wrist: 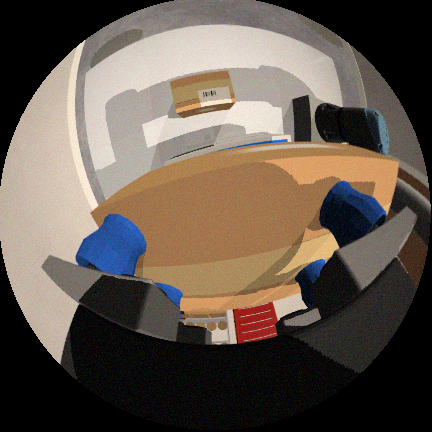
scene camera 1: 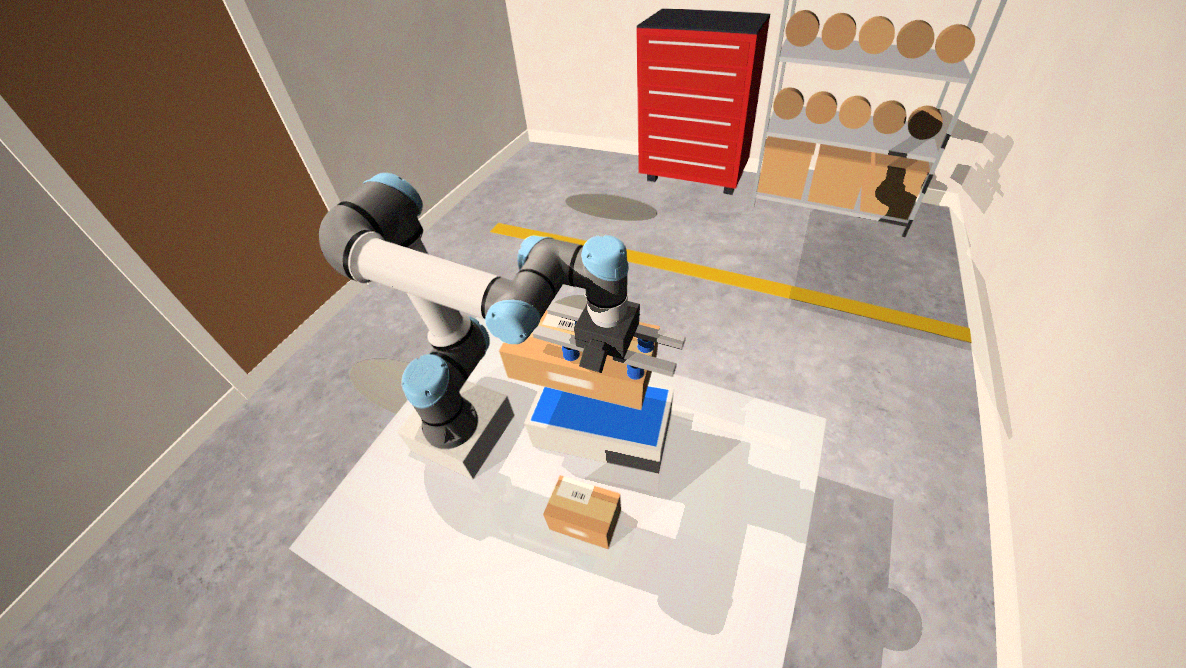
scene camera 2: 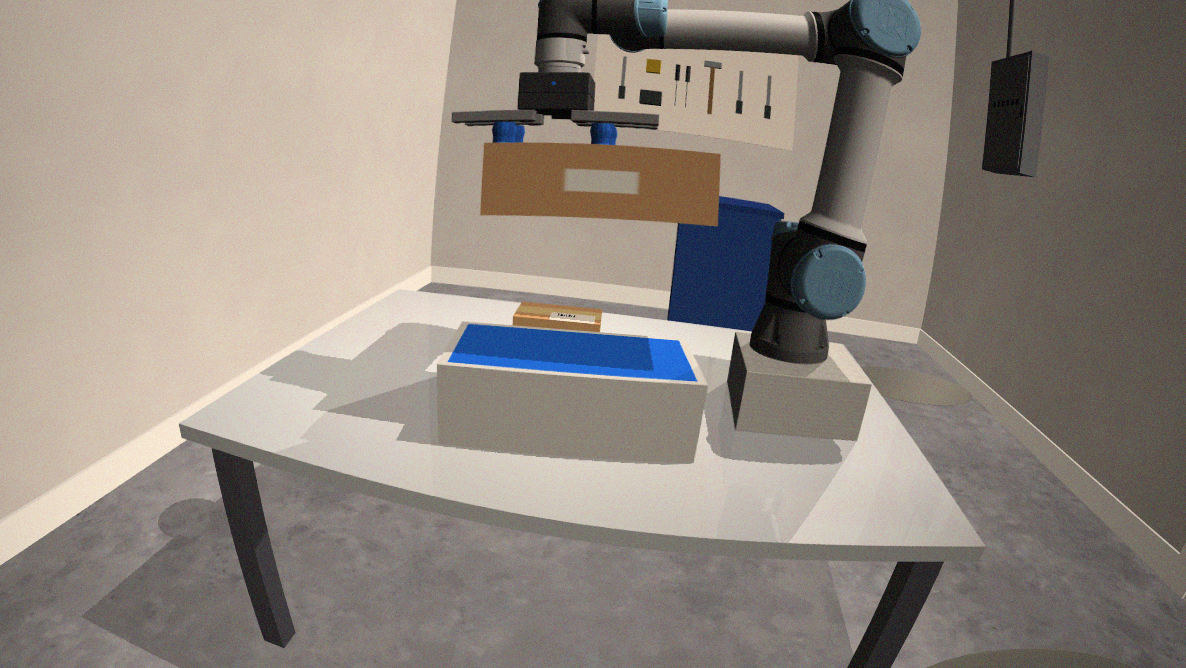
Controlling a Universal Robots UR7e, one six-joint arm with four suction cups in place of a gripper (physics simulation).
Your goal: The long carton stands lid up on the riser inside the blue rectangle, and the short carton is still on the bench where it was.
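Places are measured from the arm's base along level axes (x down, y back, z left), in metres.
Where they show: hand at its tool point: (wrist: 236, 252); arm's base at its link origin: (wrist: 328, 122) (scene camera 1: 451, 424) (scene camera 2: 789, 350).
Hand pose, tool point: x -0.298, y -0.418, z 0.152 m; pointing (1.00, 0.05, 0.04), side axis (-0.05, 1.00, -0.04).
Observation:
Things, the pixels of their top centre, and the offset from my tool point. Level surfaces: height alone.
- long carton at its top centre: (wrist: 324, 264) (scene camera 2: 604, 140) (scene camera 1: 578, 334) dx -0.026, dy +0.071, dz +0.009 m
- blue rectangle at its top centre: (scene camera 2: 572, 350) (scene camera 1: 600, 405) dx +0.280, dy +0.057, dz +0.042 m
- pale riser at its top centre: (scene camera 2: 572, 350) (scene camera 1: 600, 405) (wrist: 237, 178) dx +0.280, dy +0.057, dz +0.042 m
- short carton at its top centre: (scene camera 2: 559, 312) (scene camera 1: 581, 503) (wrist: 201, 88) dx +0.299, dy -0.006, dz -0.218 m
- bench at its surface level: dx +0.400 m
My suction gripper (scene camera 1: 608, 352) (scene camera 2: 556, 136) (wrist: 235, 255) has its blue cups on the top of the long carton (scene camera 1: 547, 375) (scene camera 2: 531, 186) (wrist: 215, 210) and holds it roughly level in the air, lid up. The carton hangs above the blue rectangle (scene camera 1: 605, 421) (scene camera 2: 580, 348) (wrist: 280, 142) on top of the pale riser (scene camera 1: 564, 439) (scene camera 2: 564, 414), with a clear gap below it in scene camera 2. The short carton (scene camera 1: 580, 516) (scene camera 2: 539, 314) (wrist: 186, 91) stands on the bench (scene camera 1: 497, 601) (scene camera 2: 572, 493), label up, apart from the riser. Part of the rectangle is hidden in the wrist view.
The arm's base block (scene camera 1: 489, 435) (scene camera 2: 800, 406) stands on the bench beside the riser. A blue cabinet (scene camera 2: 717, 273) stands behind the bench. A red drawer cabinet (scene camera 1: 688, 107) (wrist: 255, 322) and a shelf rack stand by the far wall.

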